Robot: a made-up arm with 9 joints. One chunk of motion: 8 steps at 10 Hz.
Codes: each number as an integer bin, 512 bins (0 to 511) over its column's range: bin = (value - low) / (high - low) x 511, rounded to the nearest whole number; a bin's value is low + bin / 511 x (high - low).
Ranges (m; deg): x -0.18..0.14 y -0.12..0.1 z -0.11..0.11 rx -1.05..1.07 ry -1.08..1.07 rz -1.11..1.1
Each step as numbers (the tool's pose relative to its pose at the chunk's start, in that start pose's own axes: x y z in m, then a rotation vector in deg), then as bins.
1 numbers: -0.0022 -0.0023 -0.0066 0.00 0.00 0.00
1 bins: 284 273 240 253 257 257
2 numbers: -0.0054 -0.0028 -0.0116 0.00 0.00 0.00
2 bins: 279 272 229 253 257 257
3 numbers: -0.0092 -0.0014 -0.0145 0.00 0.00 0.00
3 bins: 273 275 222 253 257 257
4 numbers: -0.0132 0.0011 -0.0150 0.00 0.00 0.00
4 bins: 266 281 221 253 257 257
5 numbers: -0.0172 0.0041 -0.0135 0.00 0.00 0.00
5 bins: 260 288 224 253 257 257
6 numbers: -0.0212 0.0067 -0.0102 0.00 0.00 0.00
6 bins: 254 294 232 253 257 257
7 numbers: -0.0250 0.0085 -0.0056 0.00 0.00 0.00
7 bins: 248 298 242 253 257 257
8 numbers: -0.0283 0.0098 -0.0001 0.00 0.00 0.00
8 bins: 242 301 255 253 257 257
